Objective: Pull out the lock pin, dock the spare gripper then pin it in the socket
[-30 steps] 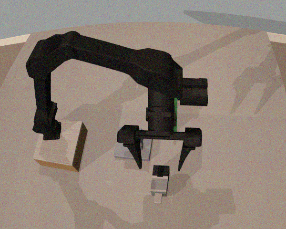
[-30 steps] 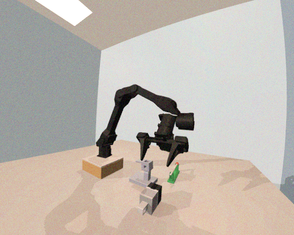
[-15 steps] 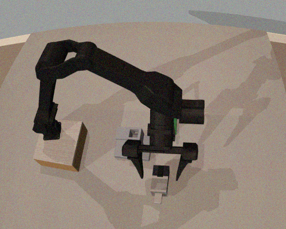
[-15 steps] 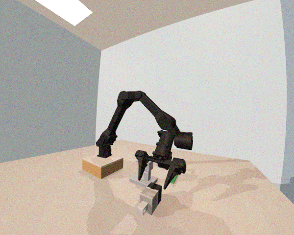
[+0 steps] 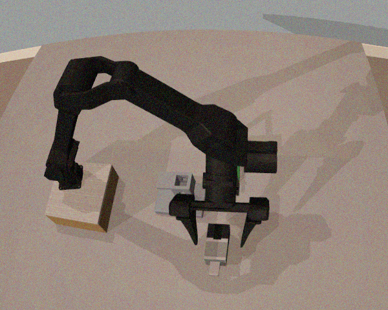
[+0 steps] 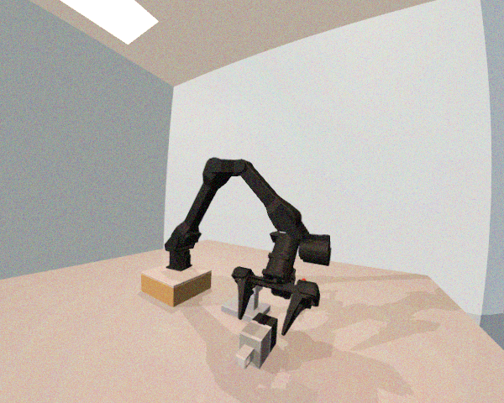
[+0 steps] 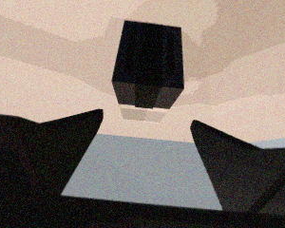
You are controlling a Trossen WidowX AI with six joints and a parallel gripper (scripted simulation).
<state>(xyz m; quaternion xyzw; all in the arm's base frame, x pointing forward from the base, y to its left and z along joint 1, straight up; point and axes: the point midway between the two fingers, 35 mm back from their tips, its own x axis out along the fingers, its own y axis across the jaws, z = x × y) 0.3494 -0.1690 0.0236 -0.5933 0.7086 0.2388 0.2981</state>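
My gripper tip is 30 mm above the spare gripper and 10 mm past it. The rest, counted from my gripper tip: green pin holder: 240 mm to the left, 50 mm ahead, 40 mm below; then grey mount: 140 mm to the left, 70 mm behind, 10 mm below.
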